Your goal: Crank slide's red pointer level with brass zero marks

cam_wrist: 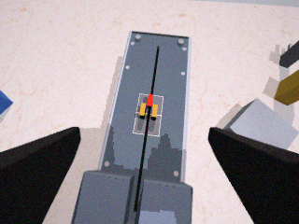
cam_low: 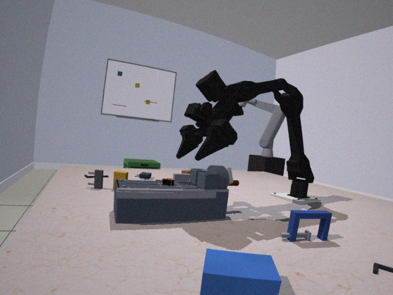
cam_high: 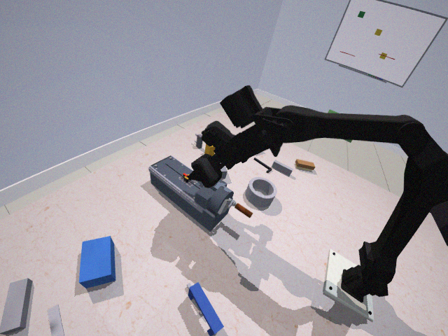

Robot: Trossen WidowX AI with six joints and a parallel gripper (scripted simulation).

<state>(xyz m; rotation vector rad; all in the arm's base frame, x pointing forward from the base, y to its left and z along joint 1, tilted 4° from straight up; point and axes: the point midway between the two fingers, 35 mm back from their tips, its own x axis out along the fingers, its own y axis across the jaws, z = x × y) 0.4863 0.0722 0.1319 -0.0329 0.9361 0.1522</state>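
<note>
The brown crank handle lies 15 cm behind my gripper tip, 6 cm below it and 2 cm to the right of it. The rest, counted from my gripper tip: red pointer (6 cm below, 5 cm ahead); then yellow block (23 cm to the right, 13 cm ahead, 11 cm below); then grey block (16 cm to the right, 12 cm below, 5 cm ahead).
</note>
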